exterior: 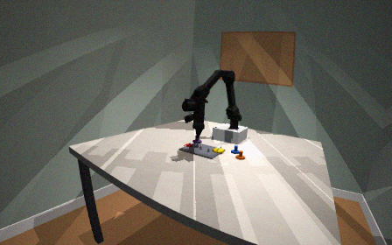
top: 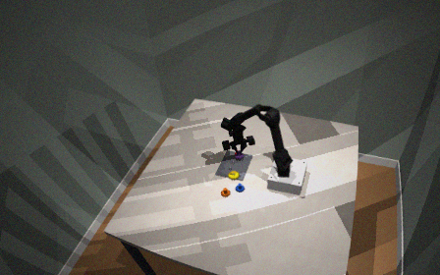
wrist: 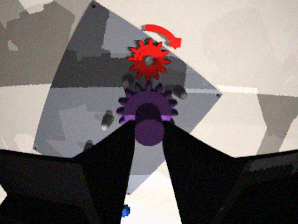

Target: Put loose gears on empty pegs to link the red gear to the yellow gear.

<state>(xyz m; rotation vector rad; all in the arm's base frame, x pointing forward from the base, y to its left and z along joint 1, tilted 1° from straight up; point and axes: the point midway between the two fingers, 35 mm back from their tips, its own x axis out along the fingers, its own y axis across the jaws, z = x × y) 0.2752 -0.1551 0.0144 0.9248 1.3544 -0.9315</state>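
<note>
Right now my gripper tip is 50 mm above the red gear, 40 mm to the left of it and 20 mm short of it. The rest, counted from my gripper tip: orange gear: 270 mm to the left, 50 mm below, 40 mm ahead; blue gear: 220 mm to the left, 50 mm below, 30 mm behind; purple gear: 10 mm below.
</note>
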